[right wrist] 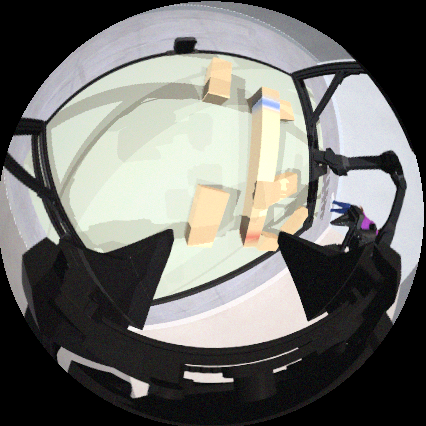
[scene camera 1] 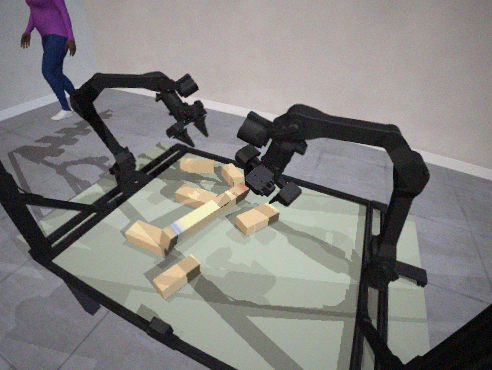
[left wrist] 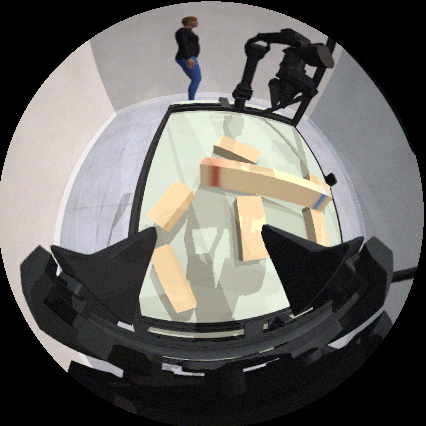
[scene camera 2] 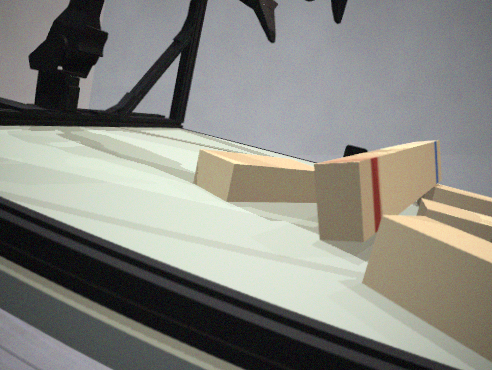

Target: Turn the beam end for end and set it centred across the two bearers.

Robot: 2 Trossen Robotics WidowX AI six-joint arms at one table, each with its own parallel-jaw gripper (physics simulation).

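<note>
The pale wooden beam lies long and level-looking among several loose wooden blocks, with a red band near its back end and a blue band near its front end in scene camera 1. Which blocks are the two bearers I cannot tell, nor whether the beam touches any block. My left gripper is open and empty, high beyond the beam's back left. My right gripper is open and empty, above the table near the red end.
Blocks lie left of the beam, with two more blocks at the back. A block lies right of it and another in front. A black frame borders the table.
</note>
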